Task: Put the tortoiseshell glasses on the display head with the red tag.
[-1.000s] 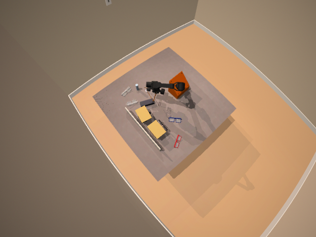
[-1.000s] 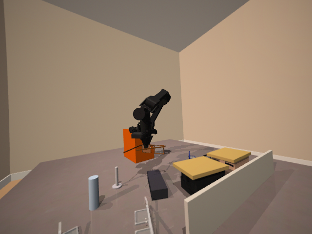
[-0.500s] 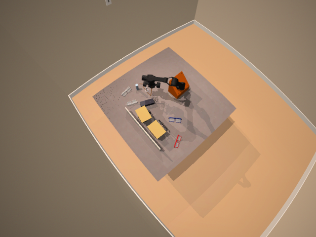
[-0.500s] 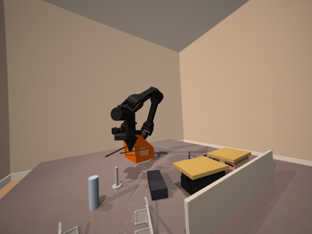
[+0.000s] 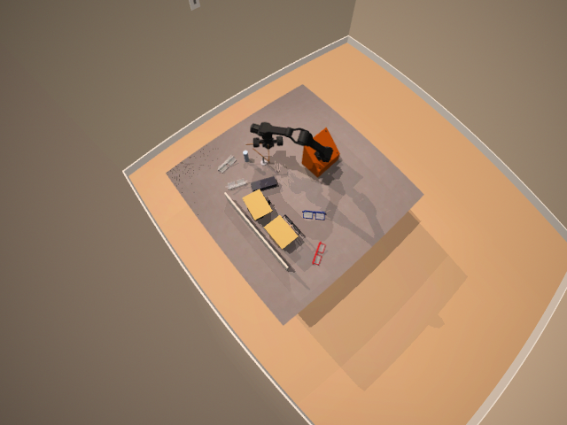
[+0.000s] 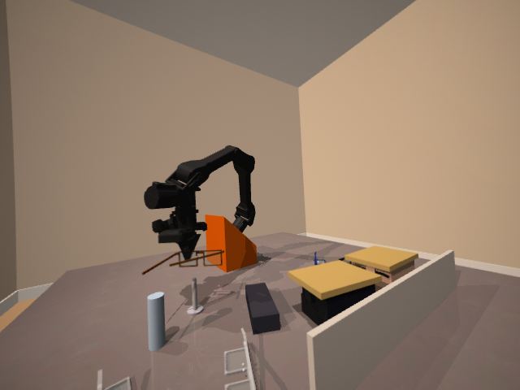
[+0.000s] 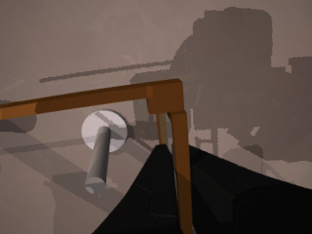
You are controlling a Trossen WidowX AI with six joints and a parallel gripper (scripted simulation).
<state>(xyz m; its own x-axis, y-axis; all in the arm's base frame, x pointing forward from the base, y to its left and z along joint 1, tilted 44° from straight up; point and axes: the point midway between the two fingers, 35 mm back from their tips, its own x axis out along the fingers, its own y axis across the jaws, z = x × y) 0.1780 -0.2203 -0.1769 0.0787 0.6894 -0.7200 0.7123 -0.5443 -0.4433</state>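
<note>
My gripper tip is now 100 mm above the peg stand and 50 mm short of it. Round my gripper tip: black box (180 mm ahead, 120 mm to the left, 100 mm below); then long low panel (450 mm ahead, 310 mm to the left, 70 mm below).
</note>
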